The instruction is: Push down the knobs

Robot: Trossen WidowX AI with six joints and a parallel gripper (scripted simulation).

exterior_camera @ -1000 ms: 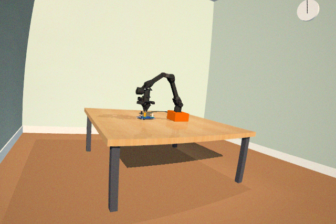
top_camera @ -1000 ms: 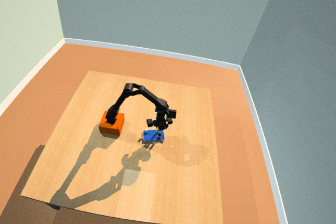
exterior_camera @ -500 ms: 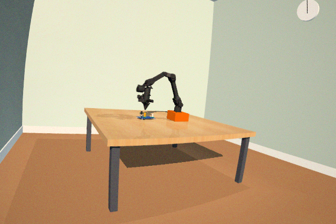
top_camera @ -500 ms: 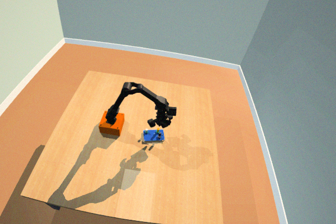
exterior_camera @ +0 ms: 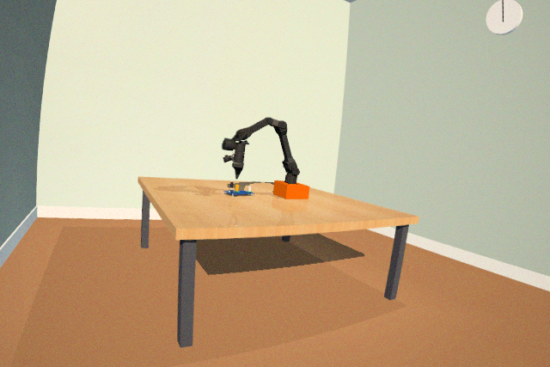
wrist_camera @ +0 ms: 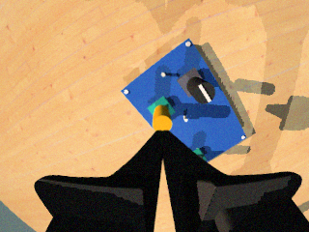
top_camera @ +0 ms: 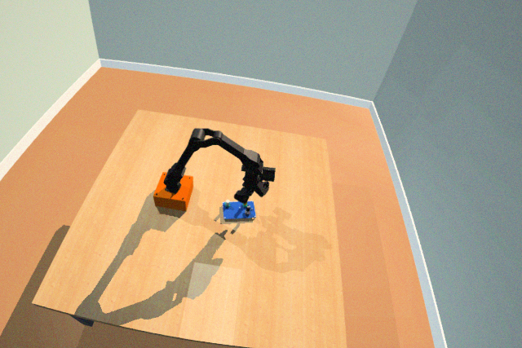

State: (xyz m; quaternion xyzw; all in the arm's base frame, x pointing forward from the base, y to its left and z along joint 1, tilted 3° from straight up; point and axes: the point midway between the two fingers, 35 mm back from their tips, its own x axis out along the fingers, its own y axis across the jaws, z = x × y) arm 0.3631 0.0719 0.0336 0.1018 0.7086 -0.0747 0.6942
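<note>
My gripper tip is now 20 mm short of the black knob, 40 mm to the left of it and 30 mm above it. Also, from my gripper tip: orange knob (10 mm behind, 50 mm below).
</note>
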